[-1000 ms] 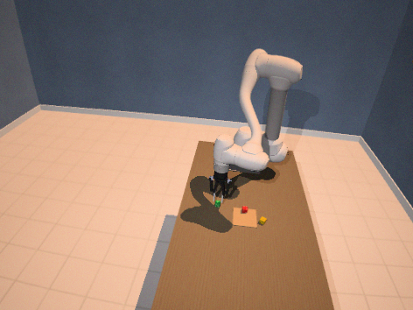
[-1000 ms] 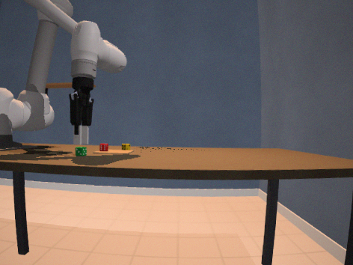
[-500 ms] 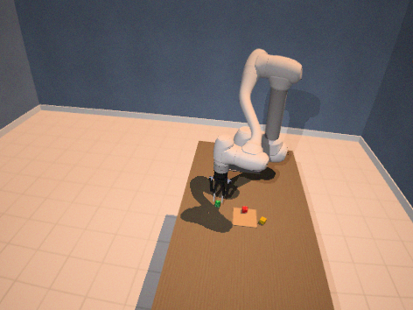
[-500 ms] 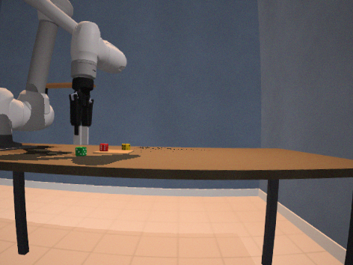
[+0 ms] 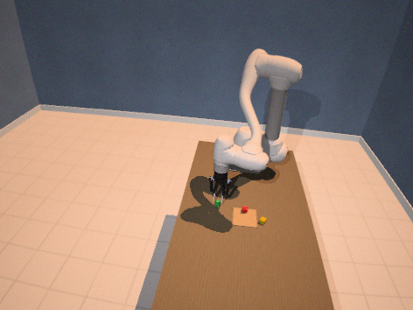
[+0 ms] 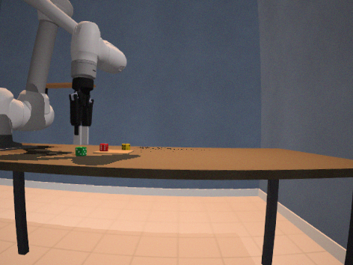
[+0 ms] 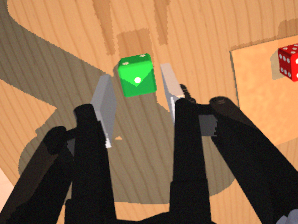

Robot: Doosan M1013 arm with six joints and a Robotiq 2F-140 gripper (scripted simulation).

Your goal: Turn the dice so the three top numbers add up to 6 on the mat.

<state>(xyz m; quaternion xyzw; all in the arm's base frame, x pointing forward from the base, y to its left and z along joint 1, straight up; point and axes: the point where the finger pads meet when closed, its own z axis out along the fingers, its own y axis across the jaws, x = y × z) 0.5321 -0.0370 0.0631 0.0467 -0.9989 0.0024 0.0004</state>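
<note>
My gripper is now 6 cm above the green die. The rest, counted from my hand: yellow die: 4 cm ahead, 28 cm to the left, 6 cm below; red die: 17 cm to the left, 5 cm below; tan mat: 4 cm ahead, 18 cm to the left, 7 cm below.
</note>
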